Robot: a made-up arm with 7 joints.
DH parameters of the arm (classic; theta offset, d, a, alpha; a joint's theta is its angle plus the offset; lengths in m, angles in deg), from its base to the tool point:
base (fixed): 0 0.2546 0.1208 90
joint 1: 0 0.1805 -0.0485 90
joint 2: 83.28 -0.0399 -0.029 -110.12
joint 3: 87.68 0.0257 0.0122 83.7
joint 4: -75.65 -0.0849 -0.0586 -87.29
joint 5: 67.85 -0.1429 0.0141 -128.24
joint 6: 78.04 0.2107 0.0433 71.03
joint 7: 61.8 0 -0.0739 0
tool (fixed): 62.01 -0.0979 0 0
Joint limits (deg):
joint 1: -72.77..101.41
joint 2: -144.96..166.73
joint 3: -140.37..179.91
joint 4: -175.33..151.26
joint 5: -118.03..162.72
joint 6: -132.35..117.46
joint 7: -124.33..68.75
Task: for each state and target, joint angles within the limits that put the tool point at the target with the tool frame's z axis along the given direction. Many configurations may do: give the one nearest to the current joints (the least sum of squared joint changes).
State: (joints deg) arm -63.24 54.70 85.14 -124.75 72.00 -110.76 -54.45
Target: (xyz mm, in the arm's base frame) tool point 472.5 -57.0 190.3 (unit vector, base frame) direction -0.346 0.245 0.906
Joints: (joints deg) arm -55.58 97.56 54.59 -141.29 105.44 -129.67 -56.32
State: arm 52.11 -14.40 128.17 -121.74 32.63 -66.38 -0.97
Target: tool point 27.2 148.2 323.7 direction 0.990 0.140 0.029
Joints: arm 36.09 28.75 76.14 -148.29 35.50 -32.71 -13.55
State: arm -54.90 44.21 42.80 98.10 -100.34 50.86 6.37
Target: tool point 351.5 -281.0 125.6 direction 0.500 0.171 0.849
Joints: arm -49.32 71.14 19.77 128.34 -114.80 10.67 35.10
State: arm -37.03 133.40 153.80 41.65 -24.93 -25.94 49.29
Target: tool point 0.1 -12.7 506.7 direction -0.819 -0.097 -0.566
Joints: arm -42.90 154.52 132.94 15.17 -55.33 -18.98 48.08
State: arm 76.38 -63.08 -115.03 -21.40 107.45 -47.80 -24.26
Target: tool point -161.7 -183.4 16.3 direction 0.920 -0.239 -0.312
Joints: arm 87.10 -60.72 -124.34 -36.88 123.79 -63.16 -21.65
